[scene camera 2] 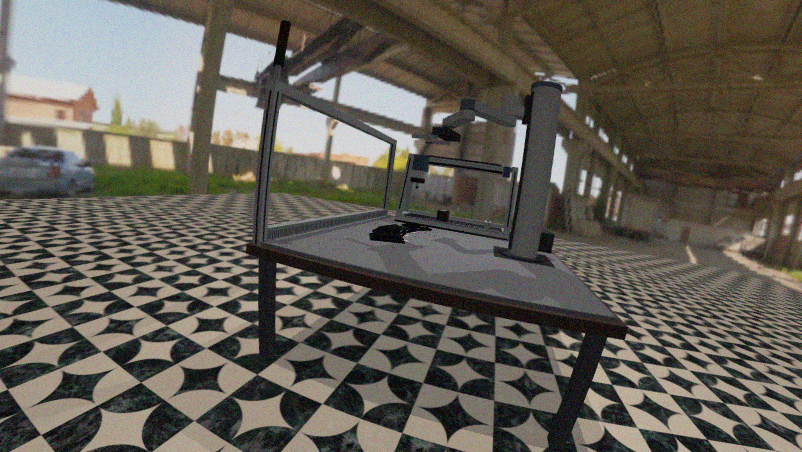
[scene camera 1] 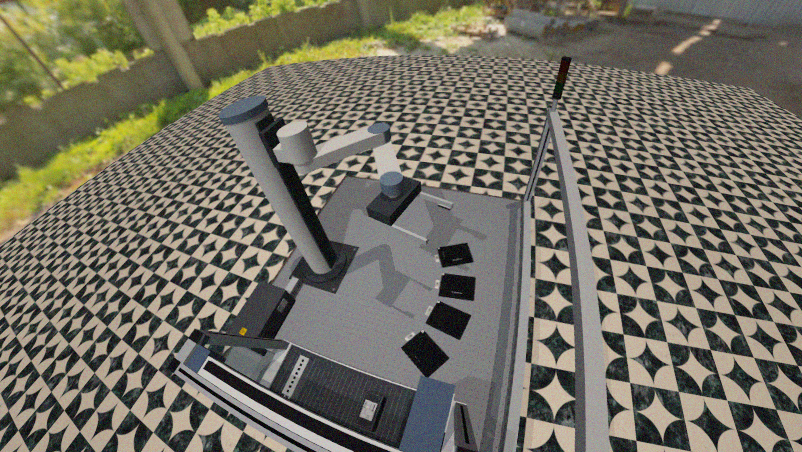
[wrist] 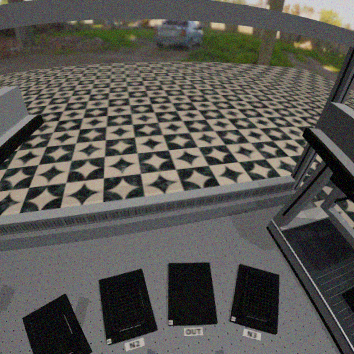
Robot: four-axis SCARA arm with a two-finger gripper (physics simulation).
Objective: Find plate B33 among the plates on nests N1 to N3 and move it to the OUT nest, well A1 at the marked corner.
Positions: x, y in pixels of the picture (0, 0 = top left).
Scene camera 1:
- my gripper: 440, 223
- OUT tray: 443, 317
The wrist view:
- plate: 257, 297
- OUT tray: 191, 301
